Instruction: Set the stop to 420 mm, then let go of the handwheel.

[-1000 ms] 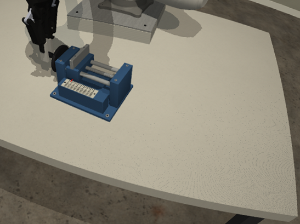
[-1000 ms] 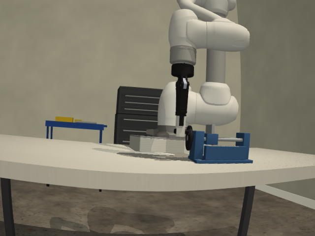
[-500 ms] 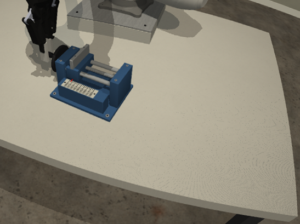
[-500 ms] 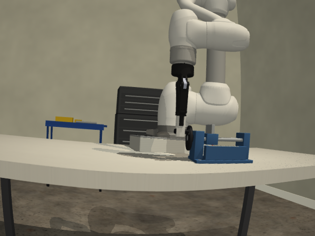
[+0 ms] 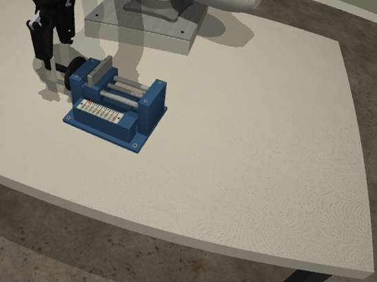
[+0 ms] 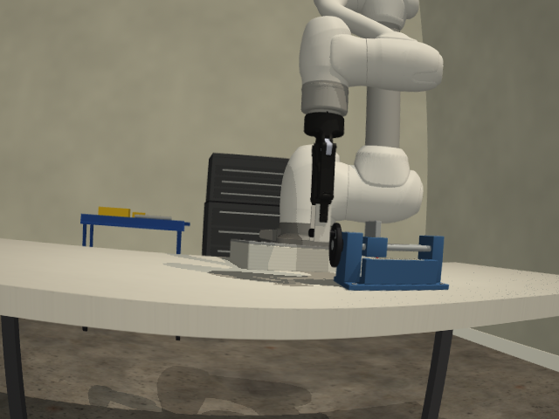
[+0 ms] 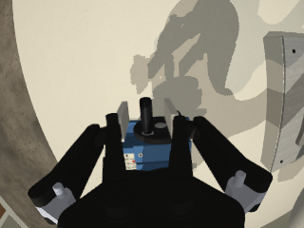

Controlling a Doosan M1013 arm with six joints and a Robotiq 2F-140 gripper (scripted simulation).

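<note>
My gripper is now 2 cm to the right of the black handwheel and 2 cm above it. The rest, counted from my hand: stop block (11 cm to the left, 2 cm below).
</note>
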